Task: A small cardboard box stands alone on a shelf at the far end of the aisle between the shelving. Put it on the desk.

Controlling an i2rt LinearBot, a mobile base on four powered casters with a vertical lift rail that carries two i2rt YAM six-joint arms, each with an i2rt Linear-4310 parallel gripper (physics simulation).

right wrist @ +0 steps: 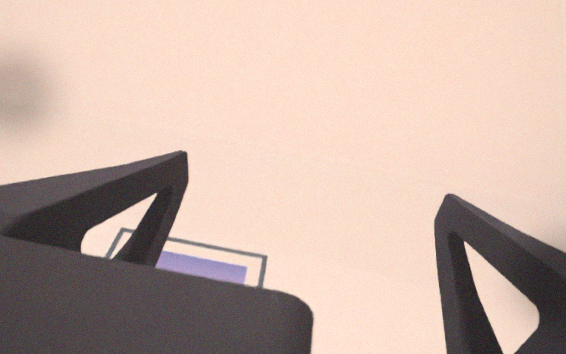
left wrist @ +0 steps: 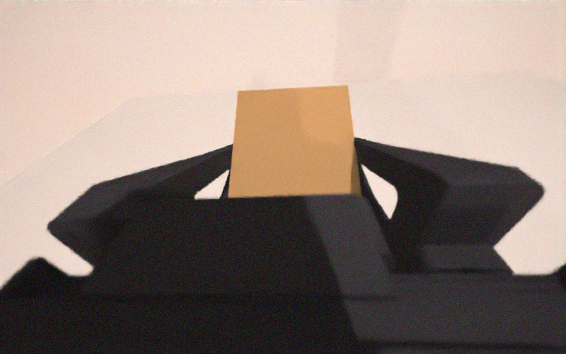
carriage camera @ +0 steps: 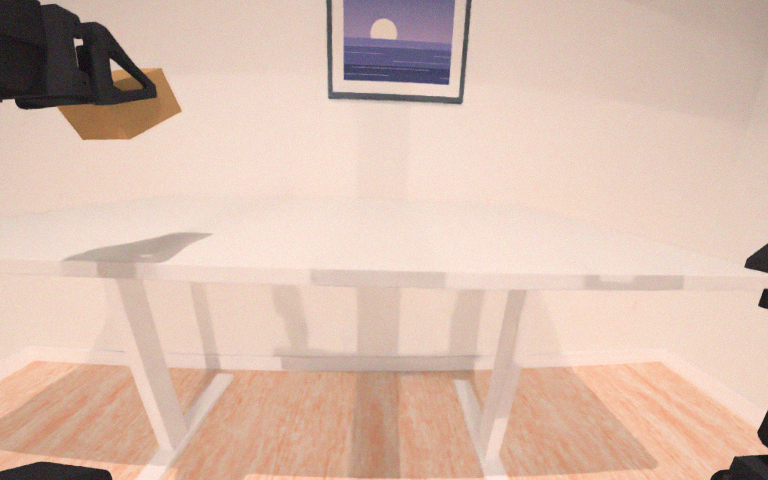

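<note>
The small cardboard box [carriage camera: 133, 120] [left wrist: 291, 115] is orange-brown and tilted in the carriage camera, at the upper left. My left gripper [carriage camera: 148, 91] [left wrist: 293, 149] is shut on it, with a finger on each side of it in the left wrist view. The box is held in the air, well above the level of the desk top. The white desk [carriage camera: 396, 243] [left wrist: 450, 120] spans the carriage camera view, and its top shows behind the box in the left wrist view. My right gripper [right wrist: 312, 186] is open and empty; parts of it show at the right edge of the carriage camera.
A framed sunset picture [carriage camera: 395, 98] [right wrist: 215, 245] hangs on the pale wall [carriage camera: 566, 141] behind the desk. A shadow lies on the left part of the desk top. Two white desk legs [carriage camera: 150, 362] [carriage camera: 504, 373] stand on the wood floor [carriage camera: 294, 418].
</note>
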